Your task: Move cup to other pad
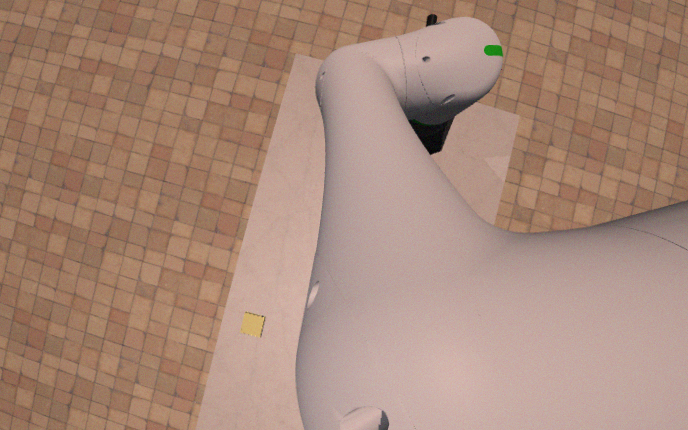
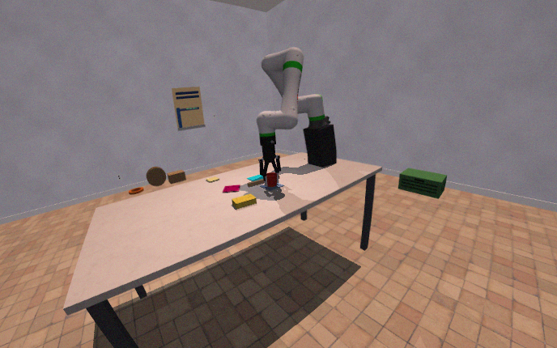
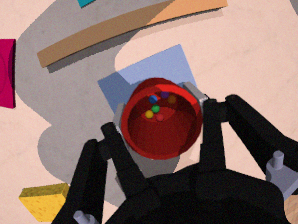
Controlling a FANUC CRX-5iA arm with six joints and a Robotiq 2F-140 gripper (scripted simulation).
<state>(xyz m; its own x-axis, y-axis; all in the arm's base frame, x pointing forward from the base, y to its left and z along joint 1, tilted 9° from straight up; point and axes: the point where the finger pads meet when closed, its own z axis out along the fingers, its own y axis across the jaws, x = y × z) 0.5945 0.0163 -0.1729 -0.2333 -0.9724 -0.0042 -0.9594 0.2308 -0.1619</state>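
The teal pad lies 19 cm to the right of my hand, 5 cm below it and 5 cm behind it. The rest, counted from my hand: red cup (2 cm below); then wooden rail (10 cm to the right, 4 cm below, 2 cm behind); then purple marble (2 cm below, 1 cm to the right, 1 cm behind).
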